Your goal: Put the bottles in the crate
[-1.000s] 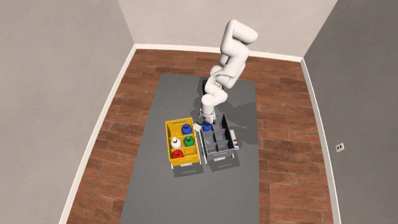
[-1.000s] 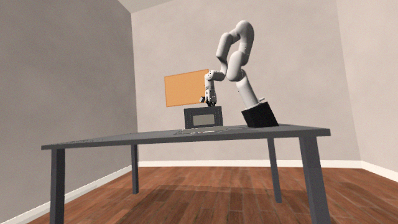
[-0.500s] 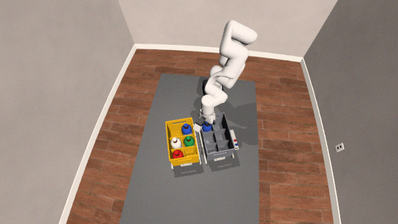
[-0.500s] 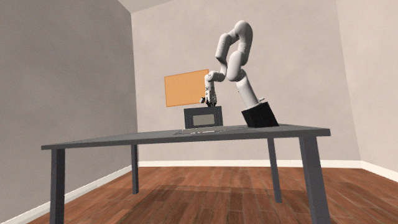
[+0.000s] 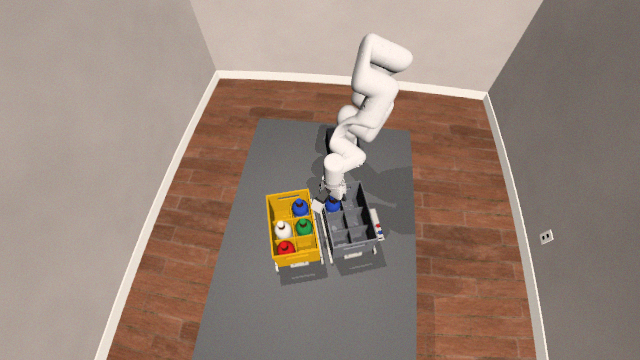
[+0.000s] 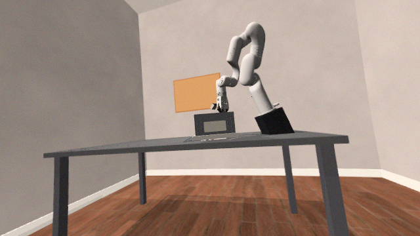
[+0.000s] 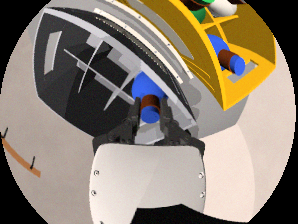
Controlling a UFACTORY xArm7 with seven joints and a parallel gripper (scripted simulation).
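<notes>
My hand is 80 mm short of the grey crate, 80 mm above it and 60 mm to the right of it. Also, from my hand: yellow crate 170 mm to the right, 110 mm ahead, 80 mm below; white bottle 220 mm to the right, 110 mm ahead, 70 mm below; green bottle 130 mm to the right, 100 mm ahead, 70 mm below.
</notes>
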